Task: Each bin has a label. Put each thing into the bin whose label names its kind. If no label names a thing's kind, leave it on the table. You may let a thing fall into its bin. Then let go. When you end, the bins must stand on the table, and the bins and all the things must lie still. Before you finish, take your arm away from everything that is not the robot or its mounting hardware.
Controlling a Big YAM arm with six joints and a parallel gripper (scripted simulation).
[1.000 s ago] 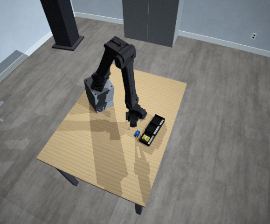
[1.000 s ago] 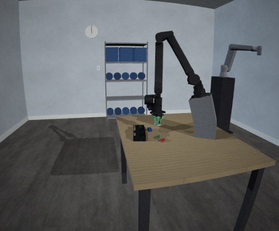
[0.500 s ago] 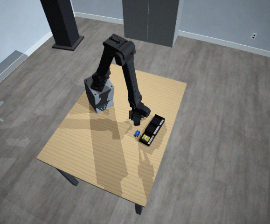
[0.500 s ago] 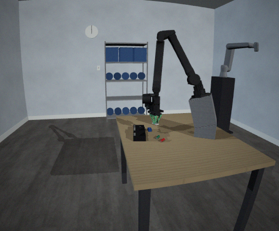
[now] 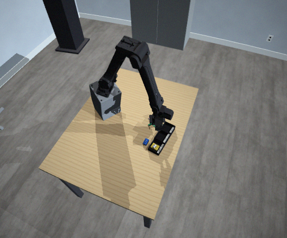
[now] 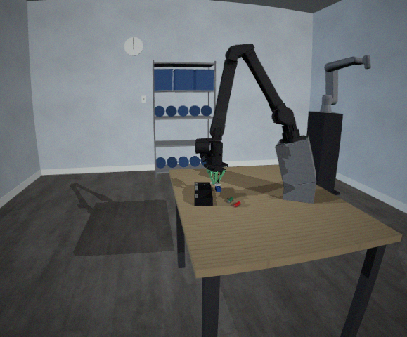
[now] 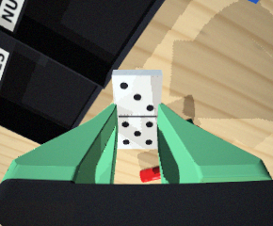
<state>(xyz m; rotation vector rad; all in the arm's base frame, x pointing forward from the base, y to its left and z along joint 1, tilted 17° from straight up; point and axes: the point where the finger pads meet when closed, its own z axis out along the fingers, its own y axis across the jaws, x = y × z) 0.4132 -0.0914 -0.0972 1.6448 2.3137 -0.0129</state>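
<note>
The green piece lies 50 mm behind my hand, 60 mm to the left of it and 80 mm below it. Round my hand: grey-white piece: 10 mm ahead, 130 mm to the right, 60 mm below; yellow block: 20 mm ahead, 120 mm to the right, 70 mm below; white domino: 10 mm below.
</note>
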